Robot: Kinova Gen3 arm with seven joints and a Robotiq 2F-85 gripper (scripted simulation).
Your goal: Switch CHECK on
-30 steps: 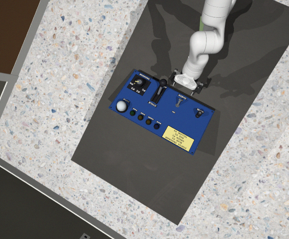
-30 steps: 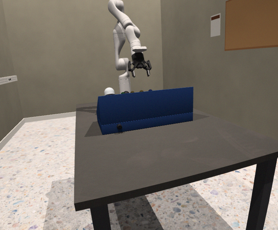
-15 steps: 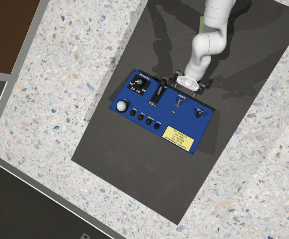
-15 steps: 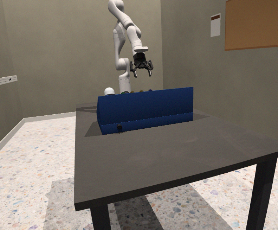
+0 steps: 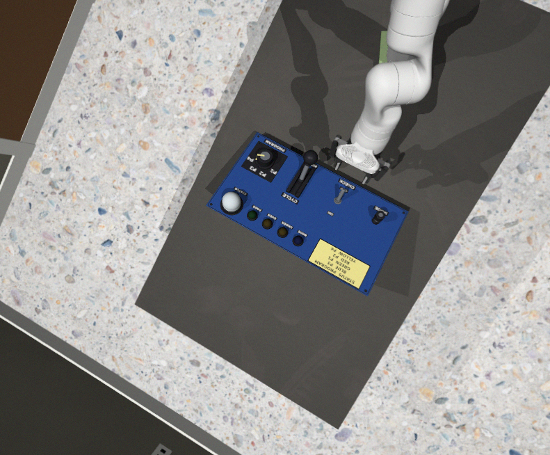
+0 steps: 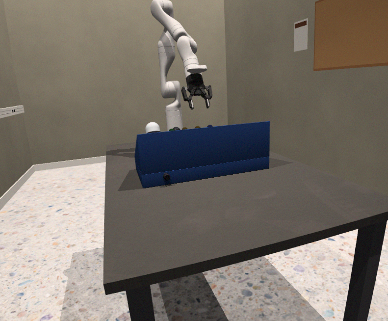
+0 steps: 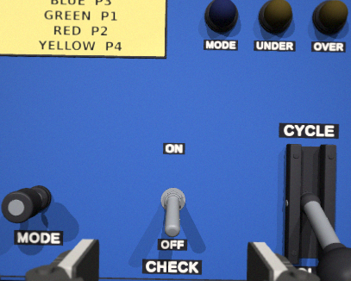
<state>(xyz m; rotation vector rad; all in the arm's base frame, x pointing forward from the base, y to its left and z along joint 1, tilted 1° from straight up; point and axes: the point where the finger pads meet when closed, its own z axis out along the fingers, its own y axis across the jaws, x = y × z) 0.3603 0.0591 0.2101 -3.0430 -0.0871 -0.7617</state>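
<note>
Right now the check toggle is 14 cm below my hand and 7 cm ahead of it. Also, from my hand: cycle lever 13 cm below, 12 cm to the right, 6 cm ahead; then program dial 24 cm to the right, 14 cm below, 9 cm ahead; then mode knob 14 cm below, 12 cm to the left, 7 cm ahead.
</note>
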